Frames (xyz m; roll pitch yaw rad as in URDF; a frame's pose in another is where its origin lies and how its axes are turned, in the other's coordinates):
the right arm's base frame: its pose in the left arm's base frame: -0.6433 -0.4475 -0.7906 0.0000 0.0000 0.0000
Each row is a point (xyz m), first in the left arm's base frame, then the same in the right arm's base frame.
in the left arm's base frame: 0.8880 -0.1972 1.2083
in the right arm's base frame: 1.5313 0.2503 1.9989
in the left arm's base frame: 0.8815 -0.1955 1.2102
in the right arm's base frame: 1.5248 0.2520 2.0008
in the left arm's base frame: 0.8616 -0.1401 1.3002
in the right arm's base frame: 1.5049 0.3074 2.0908
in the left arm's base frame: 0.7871 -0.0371 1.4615
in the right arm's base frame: 1.4304 0.4104 2.2521
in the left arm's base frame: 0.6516 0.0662 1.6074
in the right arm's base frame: 1.2949 0.5137 2.3980
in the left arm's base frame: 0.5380 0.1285 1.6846
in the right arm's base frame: 1.1813 0.5760 2.4752
